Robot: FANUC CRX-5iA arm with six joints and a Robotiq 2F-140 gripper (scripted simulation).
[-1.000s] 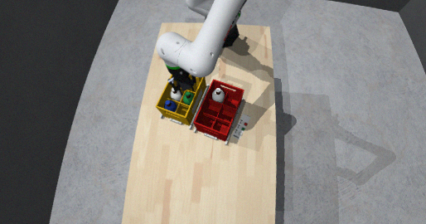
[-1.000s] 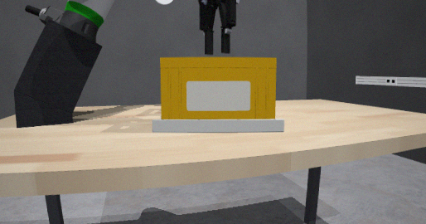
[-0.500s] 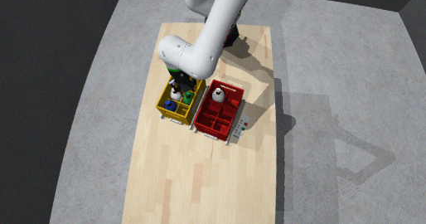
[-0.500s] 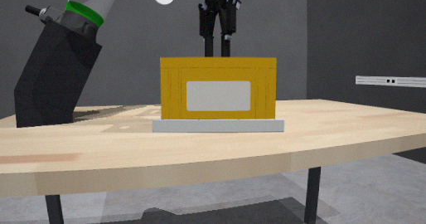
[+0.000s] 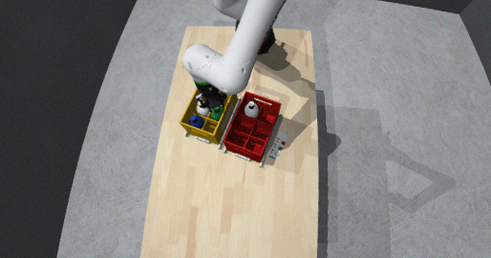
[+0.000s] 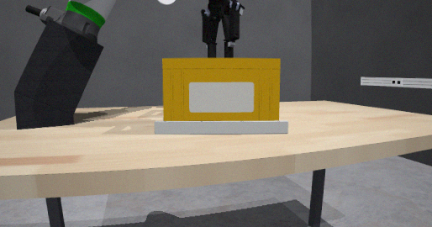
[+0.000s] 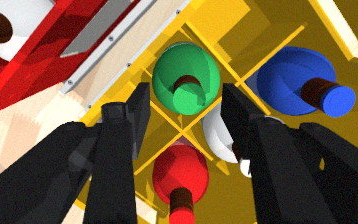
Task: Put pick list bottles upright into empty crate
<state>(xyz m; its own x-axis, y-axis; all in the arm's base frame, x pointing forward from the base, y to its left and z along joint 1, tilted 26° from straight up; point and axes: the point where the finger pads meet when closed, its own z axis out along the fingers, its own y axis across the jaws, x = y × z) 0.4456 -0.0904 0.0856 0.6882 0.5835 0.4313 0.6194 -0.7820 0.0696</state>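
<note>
My hand is 100 mm above the green bottle. Round my hand: yellow crate: 110 mm below, 40 mm to the right; then blue bottle: 100 mm below, 90 mm to the right, 80 mm ahead; then red bottle: 100 mm below, 90 mm behind, 80 mm to the right.
</note>
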